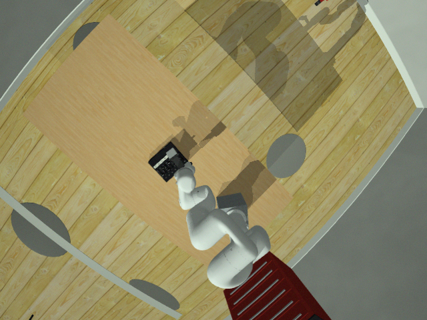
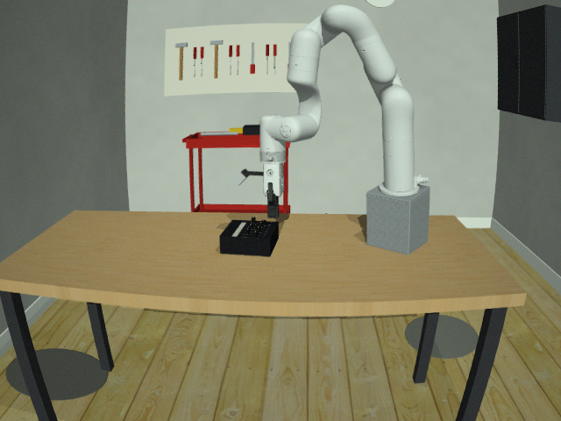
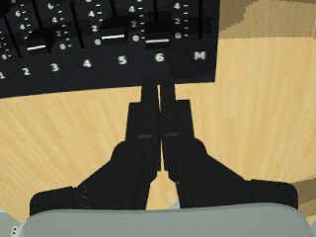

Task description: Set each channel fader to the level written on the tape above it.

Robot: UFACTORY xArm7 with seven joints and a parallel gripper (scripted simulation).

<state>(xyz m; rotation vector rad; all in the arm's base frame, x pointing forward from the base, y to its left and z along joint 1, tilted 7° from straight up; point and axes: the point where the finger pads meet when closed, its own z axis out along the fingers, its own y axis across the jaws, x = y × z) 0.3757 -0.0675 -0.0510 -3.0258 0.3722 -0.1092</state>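
Right now the channel 6 fader cap is 30 mm ahead of my hand, 10 mm to the right of it and 30 mm below it. Round my hand: master cap 60 mm ahead, 40 mm to the right, 30 mm below; channel 5 cap 40 mm ahead, 10 mm to the left, 30 mm below.
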